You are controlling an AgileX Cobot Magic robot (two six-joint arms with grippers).
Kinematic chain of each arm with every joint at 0, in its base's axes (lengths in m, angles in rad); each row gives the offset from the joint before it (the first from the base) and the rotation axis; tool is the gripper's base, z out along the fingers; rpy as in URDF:
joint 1: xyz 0 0 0.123 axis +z
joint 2: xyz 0 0 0 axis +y
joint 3: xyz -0.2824 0 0.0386 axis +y
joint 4: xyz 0.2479 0 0.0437 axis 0.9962 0 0.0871
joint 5: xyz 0 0 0 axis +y
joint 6: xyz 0.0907 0 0.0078 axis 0.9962 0 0.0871
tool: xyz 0 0 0 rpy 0 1.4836 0
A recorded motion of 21 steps. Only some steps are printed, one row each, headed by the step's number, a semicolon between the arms.
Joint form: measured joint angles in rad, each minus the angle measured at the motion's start. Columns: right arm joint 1, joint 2, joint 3, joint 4, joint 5, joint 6; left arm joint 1, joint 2, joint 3, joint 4, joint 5, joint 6.
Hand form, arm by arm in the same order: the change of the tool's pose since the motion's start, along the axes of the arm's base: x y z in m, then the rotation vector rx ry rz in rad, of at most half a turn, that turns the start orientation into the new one. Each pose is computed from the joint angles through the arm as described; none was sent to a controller.
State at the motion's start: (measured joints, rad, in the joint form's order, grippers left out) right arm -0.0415 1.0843 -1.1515 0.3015 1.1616 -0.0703; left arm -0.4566 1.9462 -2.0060 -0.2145 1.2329 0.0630
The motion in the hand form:
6: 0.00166 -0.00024 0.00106 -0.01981 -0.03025 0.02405; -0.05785 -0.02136 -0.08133 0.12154 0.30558 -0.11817
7: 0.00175 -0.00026 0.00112 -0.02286 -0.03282 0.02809; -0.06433 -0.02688 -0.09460 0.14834 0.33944 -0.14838
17: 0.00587 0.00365 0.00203 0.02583 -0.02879 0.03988; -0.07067 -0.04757 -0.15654 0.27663 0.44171 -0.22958
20: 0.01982 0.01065 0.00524 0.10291 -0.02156 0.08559; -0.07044 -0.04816 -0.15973 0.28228 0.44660 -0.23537
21: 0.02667 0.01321 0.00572 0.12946 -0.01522 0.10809; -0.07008 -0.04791 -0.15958 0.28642 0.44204 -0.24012
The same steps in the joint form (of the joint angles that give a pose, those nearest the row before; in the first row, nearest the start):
6: 0.0000 0.0000 0.0000 0.0009 -0.0217 -0.0379; -0.1053 -0.0645 0.3901 -0.0473 0.0037 0.0147
7: 0.0000 0.0000 0.0000 0.0009 -0.0230 -0.0435; -0.1264 -0.0521 0.4223 -0.0473 0.0037 0.0261
17: 0.0000 0.0164 -0.0098 0.0526 -0.0210 -0.0487; -0.1879 0.0761 0.4667 -0.0071 -0.0125 0.0513
20: 0.0000 0.0721 -0.0512 0.1497 -0.0098 -0.0862; -0.1890 0.0841 0.4667 -0.0060 -0.0125 0.0562
21: 0.0000 0.0998 -0.0699 0.1862 -0.0024 -0.1061; -0.1890 0.0841 0.4657 -0.0011 -0.0125 0.0603

